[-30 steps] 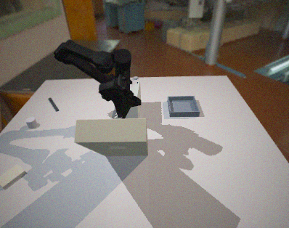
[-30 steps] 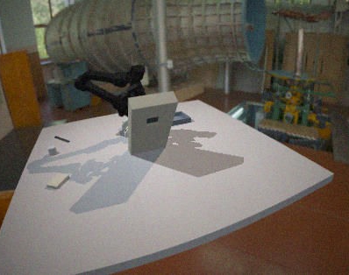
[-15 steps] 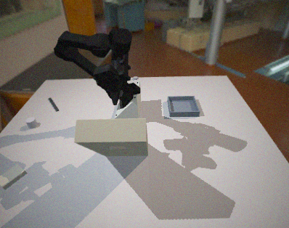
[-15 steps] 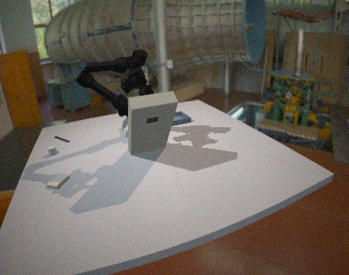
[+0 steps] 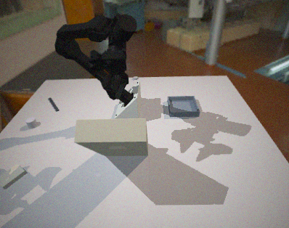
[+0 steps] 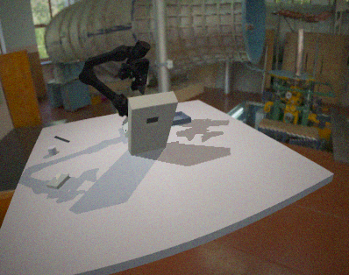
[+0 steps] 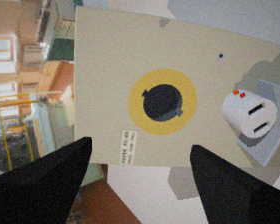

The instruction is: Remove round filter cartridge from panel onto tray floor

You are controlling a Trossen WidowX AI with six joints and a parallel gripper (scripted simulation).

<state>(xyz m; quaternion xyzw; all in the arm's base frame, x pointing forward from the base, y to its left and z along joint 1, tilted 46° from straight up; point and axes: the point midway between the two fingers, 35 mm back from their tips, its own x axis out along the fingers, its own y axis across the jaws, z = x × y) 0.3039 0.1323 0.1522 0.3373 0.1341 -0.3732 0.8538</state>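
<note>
My gripper tip is now 20 mm past the round filter cartridge, 10 mm to the left of it and 140 mm above it. Also, from my gripper tip: service panel (20 mm ahead, 160 mm below); then pale flat block (40 mm ahead, 450 mm to the right, 310 mm below); then tray (350 mm behind, 300 mm to the left, 310 mm below).
</note>
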